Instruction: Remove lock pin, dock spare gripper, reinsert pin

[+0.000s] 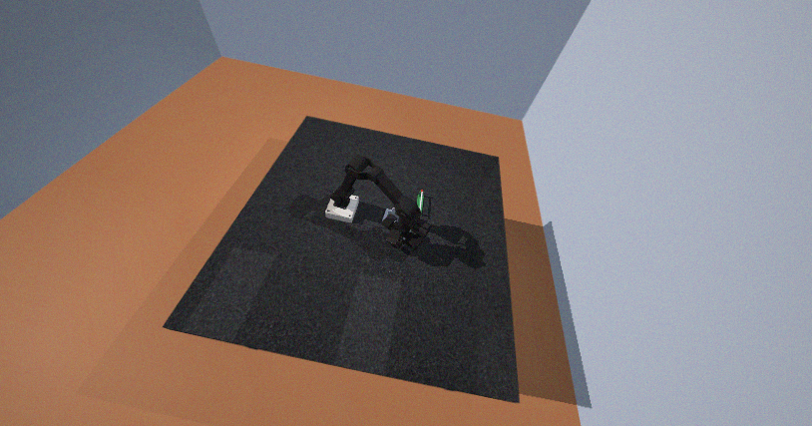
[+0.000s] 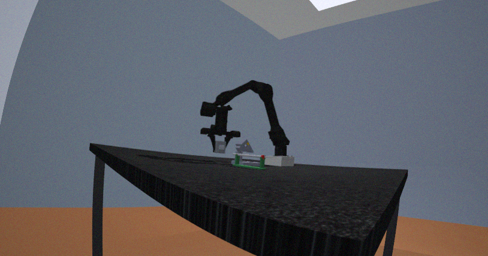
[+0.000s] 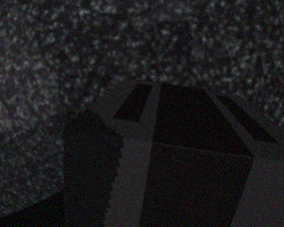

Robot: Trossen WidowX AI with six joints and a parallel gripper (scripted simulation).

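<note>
Right now my gripper tip is 20 mm below the spare gripper, 10 mm to the right of it and 10 mm short of it. From my gripper tip the other things lie so: green cradle: 260 mm to the left, 40 mm ahead, 30 mm below; then grey mount: 140 mm to the left, 40 mm behind.
</note>
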